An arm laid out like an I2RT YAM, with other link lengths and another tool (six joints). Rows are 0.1 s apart.
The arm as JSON. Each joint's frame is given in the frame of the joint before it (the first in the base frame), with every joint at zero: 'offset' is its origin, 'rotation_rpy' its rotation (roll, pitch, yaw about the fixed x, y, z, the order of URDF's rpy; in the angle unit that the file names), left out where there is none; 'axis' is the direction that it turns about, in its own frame. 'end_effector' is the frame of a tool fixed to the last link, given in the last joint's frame.
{
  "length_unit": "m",
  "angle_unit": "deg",
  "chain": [
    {
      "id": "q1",
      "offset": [
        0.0,
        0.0,
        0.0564
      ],
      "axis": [
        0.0,
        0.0,
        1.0
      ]
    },
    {
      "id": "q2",
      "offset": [
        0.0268,
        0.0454,
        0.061
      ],
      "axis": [
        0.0,
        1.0,
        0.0
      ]
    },
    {
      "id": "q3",
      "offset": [
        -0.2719,
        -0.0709,
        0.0
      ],
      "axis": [
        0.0,
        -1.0,
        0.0
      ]
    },
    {
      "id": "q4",
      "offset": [
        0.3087,
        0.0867,
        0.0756
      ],
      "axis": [
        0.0,
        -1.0,
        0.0
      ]
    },
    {
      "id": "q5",
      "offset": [
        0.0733,
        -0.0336,
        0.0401
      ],
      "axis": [
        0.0,
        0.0,
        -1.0
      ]
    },
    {
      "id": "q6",
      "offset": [
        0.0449,
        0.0,
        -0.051
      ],
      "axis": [
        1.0,
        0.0,
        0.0
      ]
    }
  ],
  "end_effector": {
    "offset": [
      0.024,
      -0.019,
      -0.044
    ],
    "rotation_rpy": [
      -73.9,
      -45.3,
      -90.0
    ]
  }
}
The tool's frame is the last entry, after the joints.
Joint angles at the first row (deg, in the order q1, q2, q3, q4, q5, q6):
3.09 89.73 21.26 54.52 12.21 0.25
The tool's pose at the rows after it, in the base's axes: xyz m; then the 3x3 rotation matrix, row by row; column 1 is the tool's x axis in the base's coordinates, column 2 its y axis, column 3 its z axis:
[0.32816, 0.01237, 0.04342], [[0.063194, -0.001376, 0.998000], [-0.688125, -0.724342, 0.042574], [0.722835, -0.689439, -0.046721]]
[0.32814, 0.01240, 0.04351], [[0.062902, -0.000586, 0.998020], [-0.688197, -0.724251, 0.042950], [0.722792, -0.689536, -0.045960]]
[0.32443, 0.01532, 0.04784], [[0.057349, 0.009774, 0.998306], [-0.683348, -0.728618, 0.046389], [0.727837, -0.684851, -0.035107]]
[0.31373, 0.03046, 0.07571], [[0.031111, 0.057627, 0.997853], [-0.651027, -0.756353, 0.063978], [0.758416, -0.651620, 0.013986]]
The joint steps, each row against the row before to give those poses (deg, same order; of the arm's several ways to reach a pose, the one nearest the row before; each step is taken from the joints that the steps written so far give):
0.00 0.00 -0.03 0.00 0.00 0.00
0.00 -0.02 -0.02 0.05 -0.02 0.00
0.70 -1.75 -0.85 -0.22 0.56 -0.28
3.81 -8.83 -1.90 -3.70 3.26 -2.17

